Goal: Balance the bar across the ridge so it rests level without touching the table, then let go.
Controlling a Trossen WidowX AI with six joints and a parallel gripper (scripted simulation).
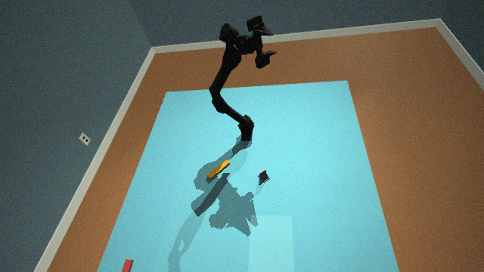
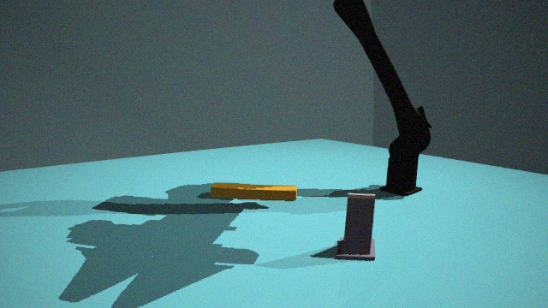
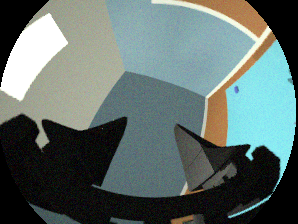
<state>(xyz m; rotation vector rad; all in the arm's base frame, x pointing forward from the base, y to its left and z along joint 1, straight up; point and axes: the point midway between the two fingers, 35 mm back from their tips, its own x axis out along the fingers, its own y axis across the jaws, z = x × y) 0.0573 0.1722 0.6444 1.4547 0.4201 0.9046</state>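
Now: the orange bar 15 cm ahead of my gripper tip, 34 cm to the right of it and 65 cm below it. From my gripper tip the other things lie so: red block 66 cm ahead, 70 cm to the right, 65 cm below.
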